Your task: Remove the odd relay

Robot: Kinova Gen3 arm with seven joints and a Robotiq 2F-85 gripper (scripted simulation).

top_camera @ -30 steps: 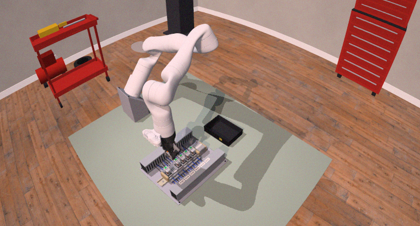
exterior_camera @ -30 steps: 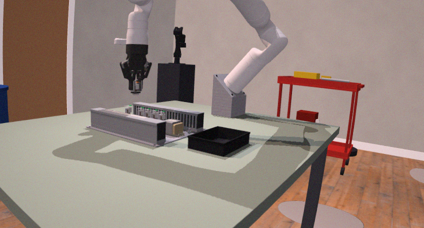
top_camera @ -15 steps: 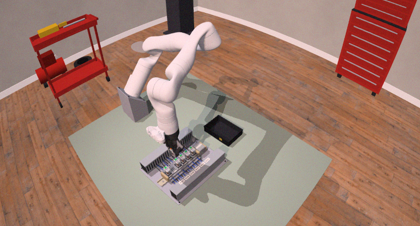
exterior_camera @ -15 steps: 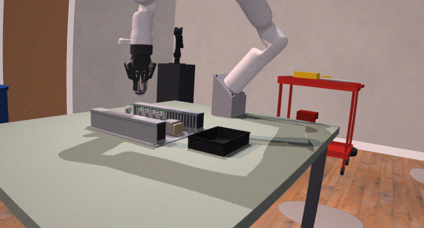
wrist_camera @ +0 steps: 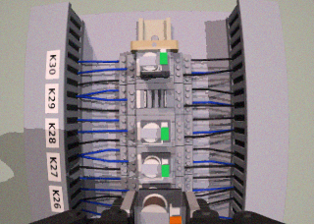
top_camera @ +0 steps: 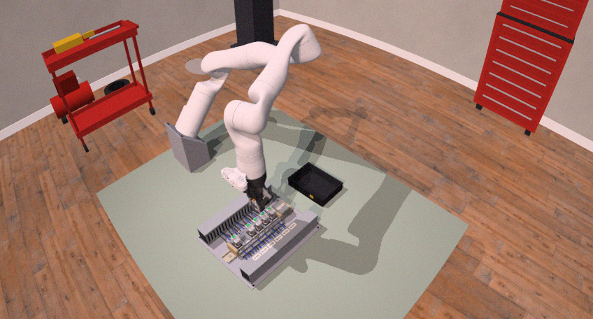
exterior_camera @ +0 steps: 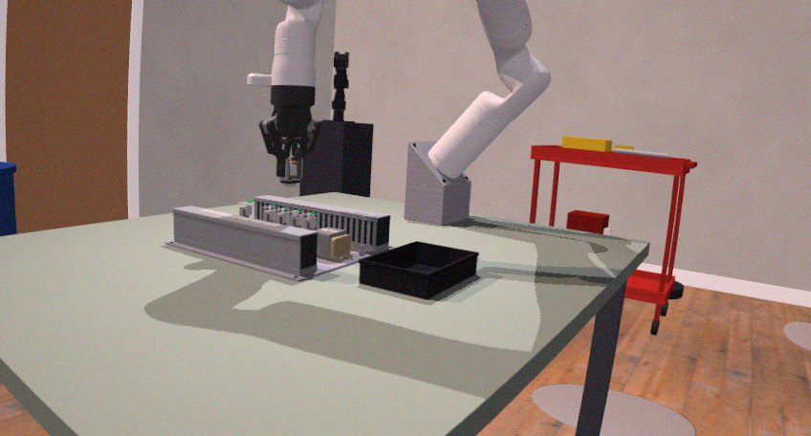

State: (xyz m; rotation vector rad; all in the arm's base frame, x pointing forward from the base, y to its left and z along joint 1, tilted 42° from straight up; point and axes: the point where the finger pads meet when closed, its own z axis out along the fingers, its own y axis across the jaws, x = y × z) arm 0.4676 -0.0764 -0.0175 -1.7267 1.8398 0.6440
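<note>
My hand is 1 cm short of the black parts tray, 27 cm to the right of it and 12 cm above it.
</note>
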